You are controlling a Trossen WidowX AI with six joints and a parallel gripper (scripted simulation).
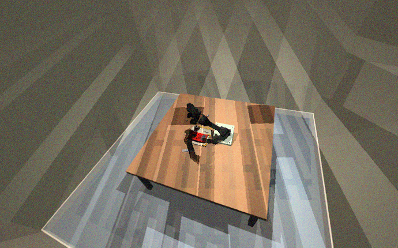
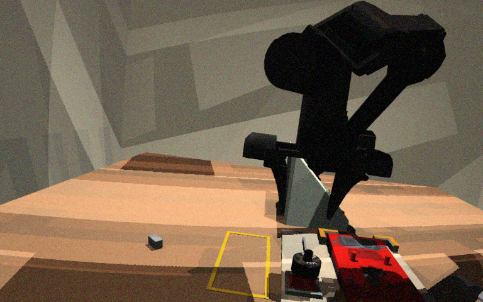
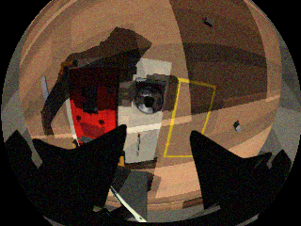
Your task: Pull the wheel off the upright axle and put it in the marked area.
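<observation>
Right now my gripper tip is 70 mm above the wheel, 10 mm to the right of it and 10 mm short of it. Also, from my gripper tip: upright axle 70 mm below, 10 mm to the left, 10 mm ahead; grey cube 220 mm to the right, 100 mm below, 70 mm behind; grey strip 310 mm to the left, 110 mm below, 30 mm ahead.
</observation>
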